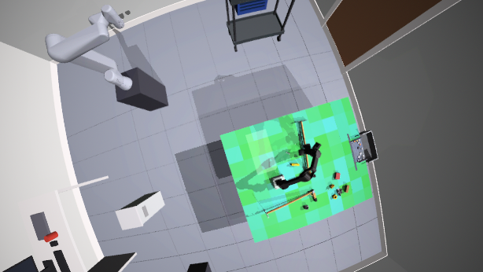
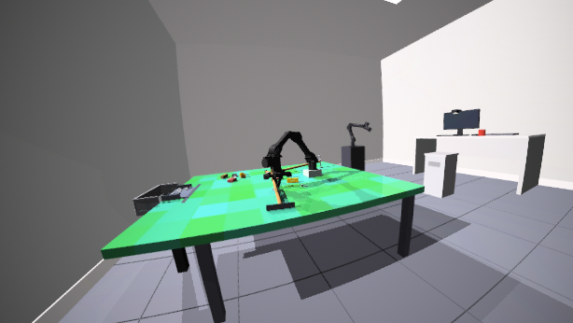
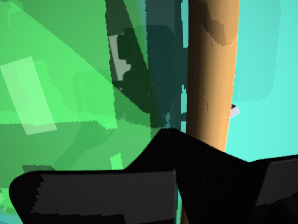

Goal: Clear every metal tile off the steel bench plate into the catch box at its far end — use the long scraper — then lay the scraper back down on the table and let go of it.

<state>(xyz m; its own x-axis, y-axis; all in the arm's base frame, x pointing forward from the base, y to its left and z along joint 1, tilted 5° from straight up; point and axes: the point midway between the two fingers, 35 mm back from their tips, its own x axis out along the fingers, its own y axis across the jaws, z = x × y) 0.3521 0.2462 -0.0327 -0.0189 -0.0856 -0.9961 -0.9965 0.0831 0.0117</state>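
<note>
The long scraper is 20 mm ahead of my gripper tip, 20 mm to the left of it and 50 mm above it. From my gripper tip the other things lie so: red block 340 mm ahead, 400 mm to the right; red-handled tool 50 mm behind, 290 mm to the right, 10 mm below; yellow piece 130 mm behind, 120 mm to the right, 10 mm above.
</note>
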